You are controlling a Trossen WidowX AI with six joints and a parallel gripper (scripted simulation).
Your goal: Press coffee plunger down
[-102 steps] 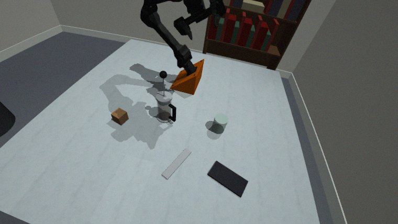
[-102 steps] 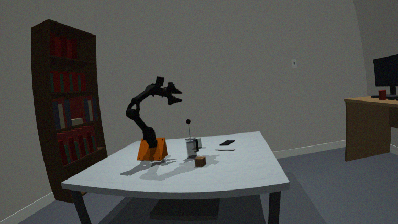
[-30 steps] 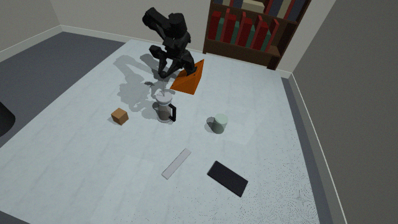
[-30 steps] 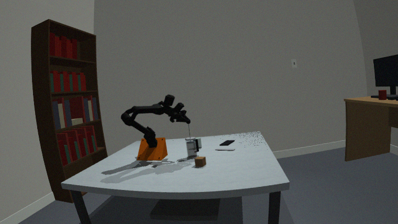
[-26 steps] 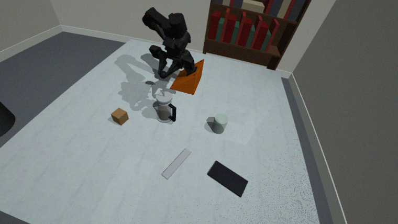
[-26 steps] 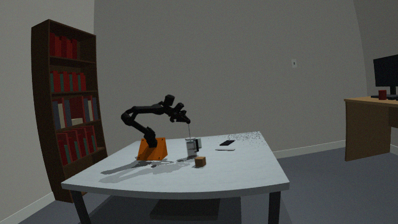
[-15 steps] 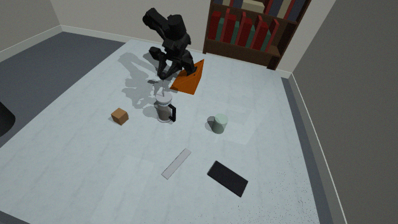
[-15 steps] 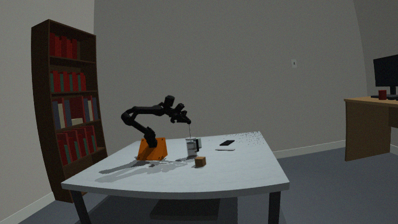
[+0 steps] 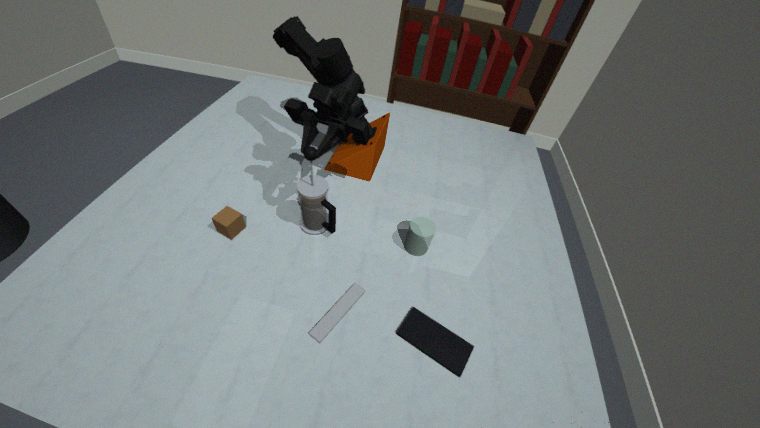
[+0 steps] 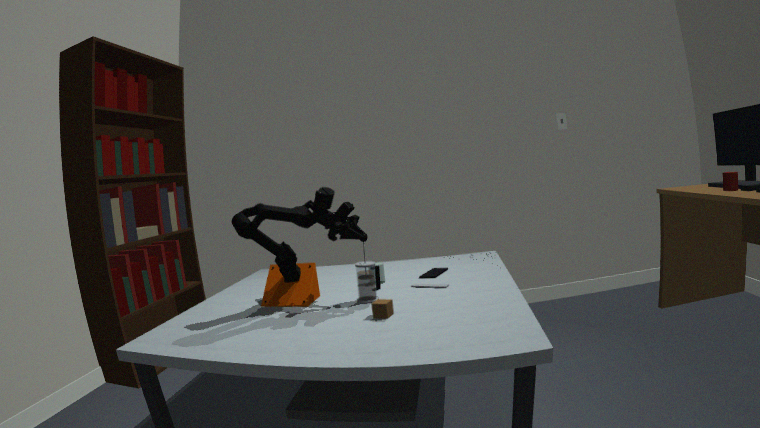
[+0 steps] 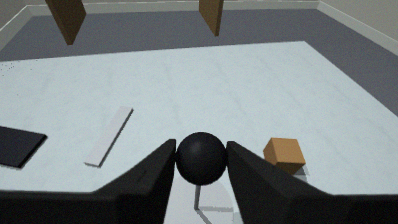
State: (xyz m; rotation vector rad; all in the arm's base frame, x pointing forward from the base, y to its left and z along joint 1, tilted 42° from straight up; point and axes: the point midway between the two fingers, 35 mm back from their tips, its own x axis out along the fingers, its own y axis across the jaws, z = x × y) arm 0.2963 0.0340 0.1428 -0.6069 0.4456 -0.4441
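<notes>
The glass coffee press is 20 mm to the left of my gripper tip and 120 mm below it. Also, from my gripper tip: black slab 230 mm ahead, 330 mm to the left, 230 mm below.
</notes>
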